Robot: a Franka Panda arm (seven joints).
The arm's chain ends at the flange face. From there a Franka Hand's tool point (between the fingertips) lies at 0.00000 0.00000 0.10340 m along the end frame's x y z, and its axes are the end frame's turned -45 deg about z.
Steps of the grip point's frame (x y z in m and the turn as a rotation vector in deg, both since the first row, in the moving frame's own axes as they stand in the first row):
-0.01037 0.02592 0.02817 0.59 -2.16 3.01
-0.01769 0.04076 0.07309 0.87 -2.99 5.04
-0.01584 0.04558 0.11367 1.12 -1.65 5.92
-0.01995 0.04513 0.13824 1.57 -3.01 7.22
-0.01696 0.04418 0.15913 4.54 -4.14 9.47
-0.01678 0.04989 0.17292 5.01 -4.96 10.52
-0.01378 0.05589 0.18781 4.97 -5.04 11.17
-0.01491 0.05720 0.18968 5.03 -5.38 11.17
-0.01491 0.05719 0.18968 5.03 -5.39 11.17
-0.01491 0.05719 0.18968 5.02 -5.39 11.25
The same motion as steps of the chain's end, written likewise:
0.01455 0.02375 0.02825 -1.11 -1.94 3.01
0.02135 0.03885 0.07324 -1.50 -2.73 5.04
0.02459 0.04294 0.11373 -0.37 -1.96 5.92
0.02375 0.04455 0.13842 -1.02 -3.24 7.22
0.03021 0.04465 0.15972 0.28 -6.14 9.47
0.03603 0.04837 0.17370 0.04 -7.05 10.52
0.04245 0.05042 0.18860 -0.05 -7.08 11.17
0.04311 0.05184 0.19053 -0.25 -7.36 11.17
0.04312 0.05182 0.19053 -0.25 -7.37 11.17
0.04311 0.05181 0.19053 -0.26 -7.36 11.25

